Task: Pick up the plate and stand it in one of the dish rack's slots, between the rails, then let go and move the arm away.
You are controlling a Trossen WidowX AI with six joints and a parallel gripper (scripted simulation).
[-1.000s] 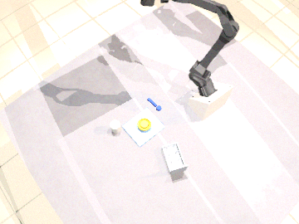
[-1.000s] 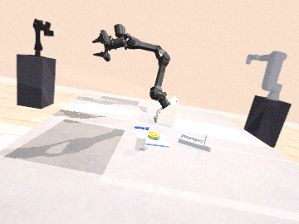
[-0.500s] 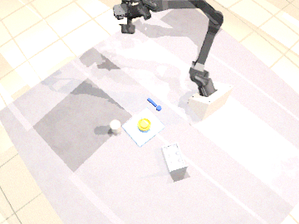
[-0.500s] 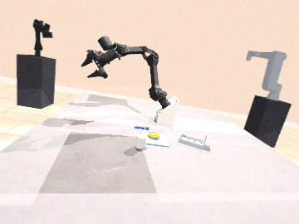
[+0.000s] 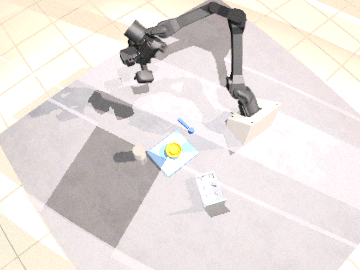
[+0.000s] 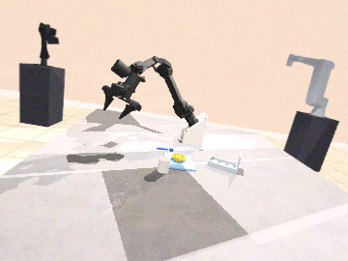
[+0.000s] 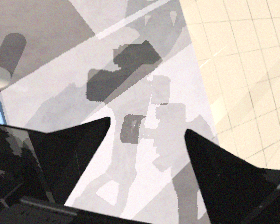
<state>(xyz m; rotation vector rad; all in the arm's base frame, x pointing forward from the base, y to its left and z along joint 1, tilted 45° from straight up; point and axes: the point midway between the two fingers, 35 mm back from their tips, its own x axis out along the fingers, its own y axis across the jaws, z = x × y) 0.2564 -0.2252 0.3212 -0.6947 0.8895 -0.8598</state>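
Now: gripper tip 3 cm short of the plate, 32 cm to the right of it and 13 cm above it. From my gripper tip the other things lie so: dish rack: 2 cm ahead, 52 cm to the left, 12 cm below; cream cup: 14 cm ahead, 26 cm to the left, 12 cm below; blue spoon: 7 cm behind, 27 cm to the left, 14 cm below.
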